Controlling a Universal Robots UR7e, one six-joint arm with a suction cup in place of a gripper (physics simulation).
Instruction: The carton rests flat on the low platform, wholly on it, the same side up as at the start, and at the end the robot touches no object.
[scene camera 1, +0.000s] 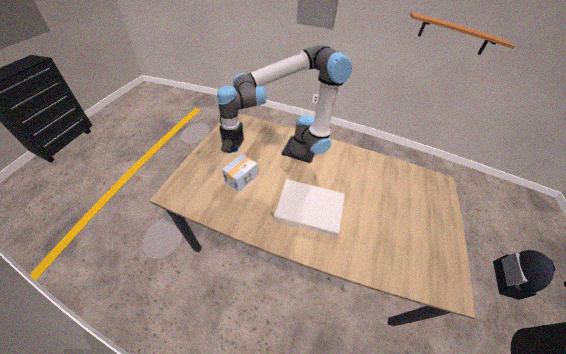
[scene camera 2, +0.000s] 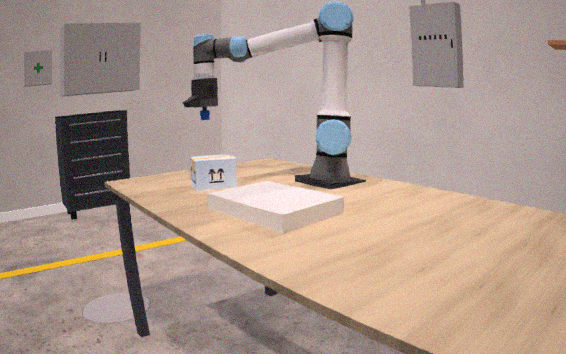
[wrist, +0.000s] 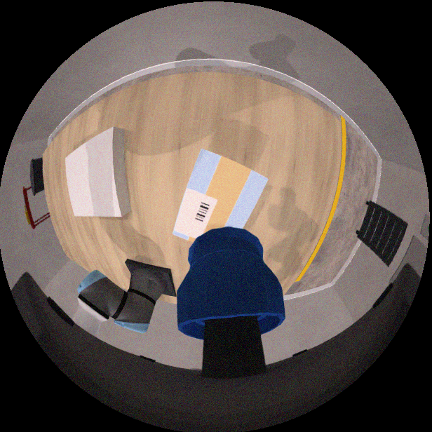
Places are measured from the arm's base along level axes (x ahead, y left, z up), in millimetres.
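Where they show: hand at its tool point: (scene camera 1: 234, 149) (scene camera 2: 205, 119); arm's base at its link origin: (scene camera 1: 301, 149) (scene camera 2: 330, 177).
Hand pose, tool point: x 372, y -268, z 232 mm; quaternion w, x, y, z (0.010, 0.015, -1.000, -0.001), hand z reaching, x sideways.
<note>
Things, the pixels of their top centre, and the offset from my tool point. Level surfaces: height alone.
- carton at its top centre: (scene camera 2: 212, 157) (scene camera 1: 239, 166) dx -25, dy +4, dz -142 mm
- low white platform at its top centre: (scene camera 2: 273, 195) (scene camera 1: 311, 204) dx +43, dy +416, dz -201 mm
- wooden table at its surface level: dz -249 mm
The carton (scene camera 1: 240, 173) (scene camera 2: 214, 172) (wrist: 220, 194), light blue and white with an orange band on top, stands upright on the table, apart from the platform. A label with a barcode lies on its top, and two upward arrows show on a side in the second scene view. The low white platform (scene camera 1: 310, 207) (scene camera 2: 275, 200) (wrist: 92, 175) lies flat on the table, with no object on it. My suction gripper (scene camera 1: 234, 149) (scene camera 2: 205, 116) (wrist: 226, 240) is open and holds nothing. Its blue cup hangs in the air above the carton's level, with a gap below it.
The wooden table (scene camera 1: 400, 220) (scene camera 2: 400, 250) (wrist: 165, 105) carries the carton, the platform and the arm's dark base (scene camera 1: 298, 149) (scene camera 2: 330, 181) (wrist: 150, 275). The base stands behind the platform. A black drawer cabinet (scene camera 1: 42, 105) (scene camera 2: 93, 160) (wrist: 384, 232) stands off the table.
</note>
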